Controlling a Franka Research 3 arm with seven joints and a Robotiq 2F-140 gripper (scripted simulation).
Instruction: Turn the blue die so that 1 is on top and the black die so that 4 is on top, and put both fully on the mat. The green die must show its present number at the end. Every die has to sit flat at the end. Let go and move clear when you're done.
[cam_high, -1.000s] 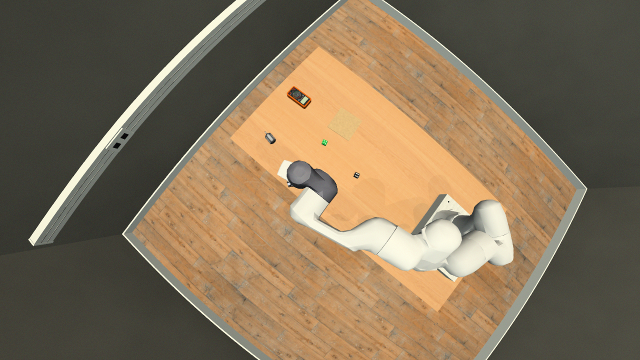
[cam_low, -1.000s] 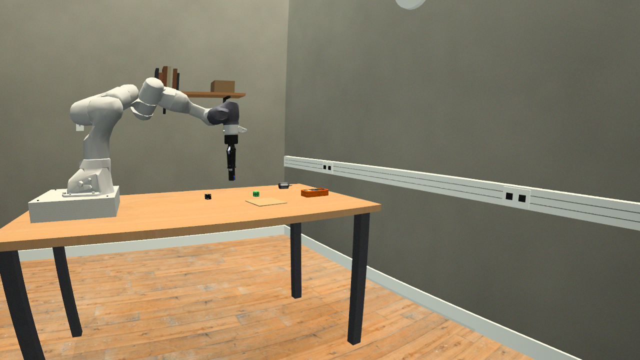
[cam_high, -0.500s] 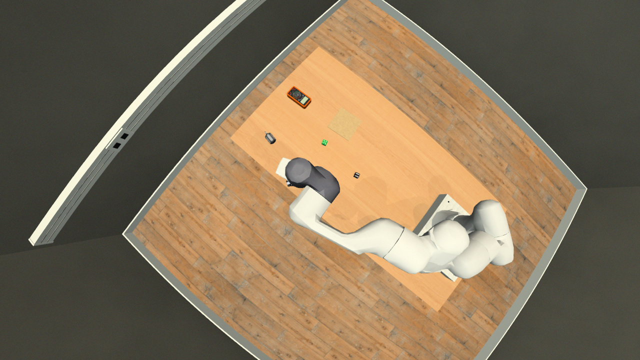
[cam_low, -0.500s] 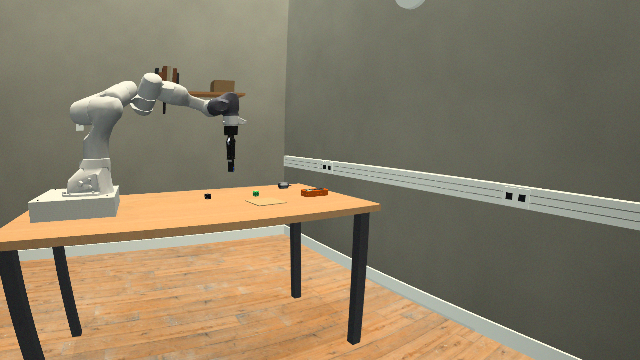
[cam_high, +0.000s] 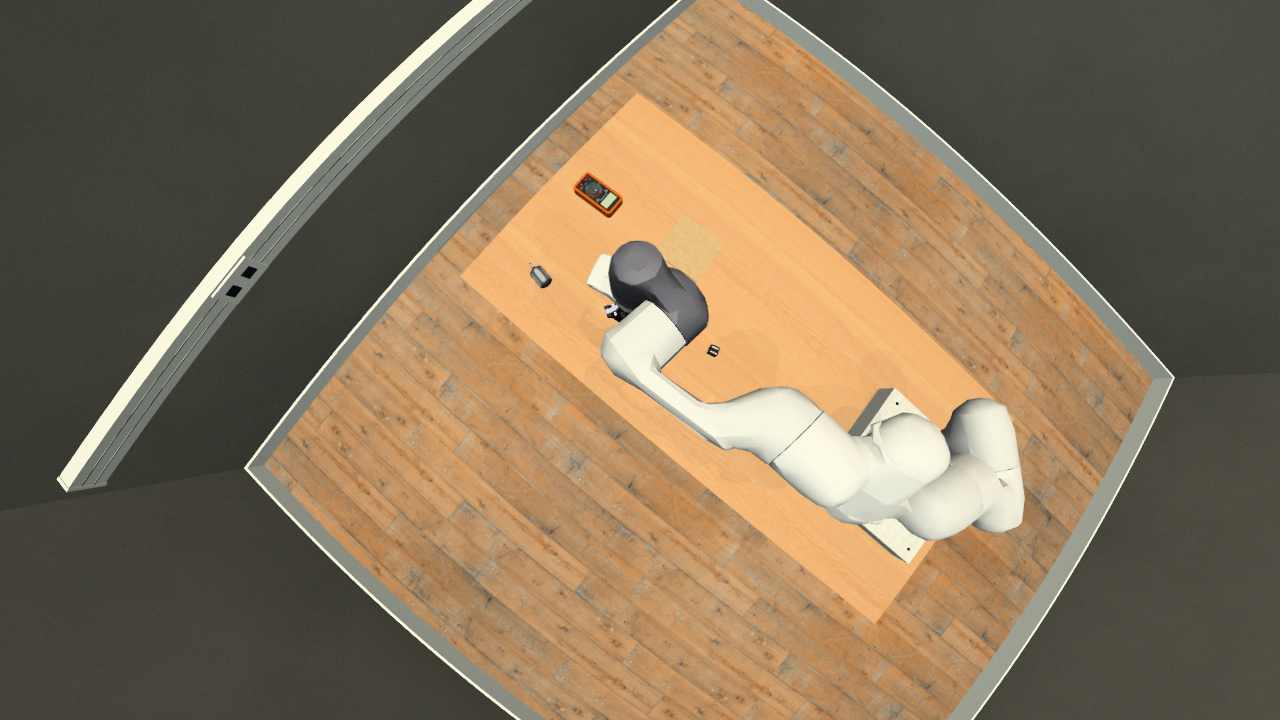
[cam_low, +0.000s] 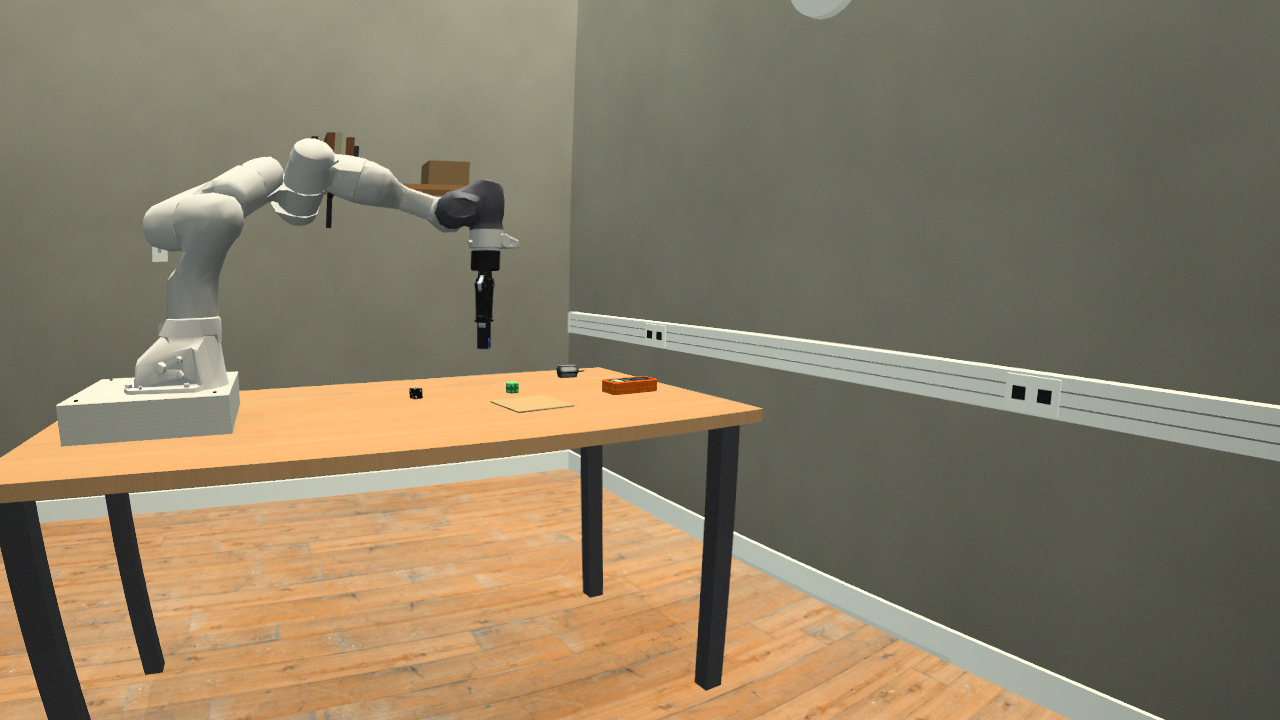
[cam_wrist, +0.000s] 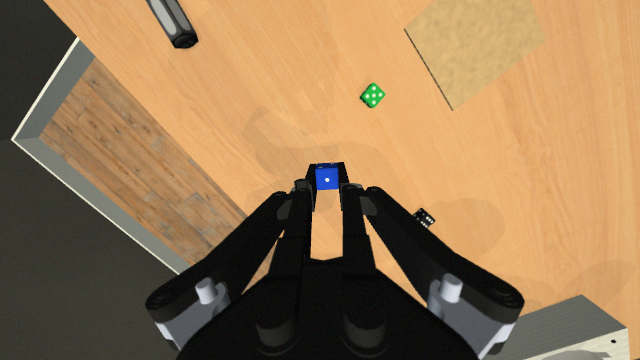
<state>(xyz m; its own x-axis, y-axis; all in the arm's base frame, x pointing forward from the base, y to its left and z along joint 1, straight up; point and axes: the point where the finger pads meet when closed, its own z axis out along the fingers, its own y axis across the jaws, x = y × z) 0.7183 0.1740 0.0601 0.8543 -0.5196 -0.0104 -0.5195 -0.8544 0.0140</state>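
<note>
My hand is 260 mm to the left of the tan mat, 130 mm above it and 20 mm short of it. From my hand the other things lie so: blue die 20 mm below; then green die 120 mm below, 110 mm to the right, 40 mm ahead; then black die 210 mm behind, 120 mm below, 80 mm to the right.
</note>
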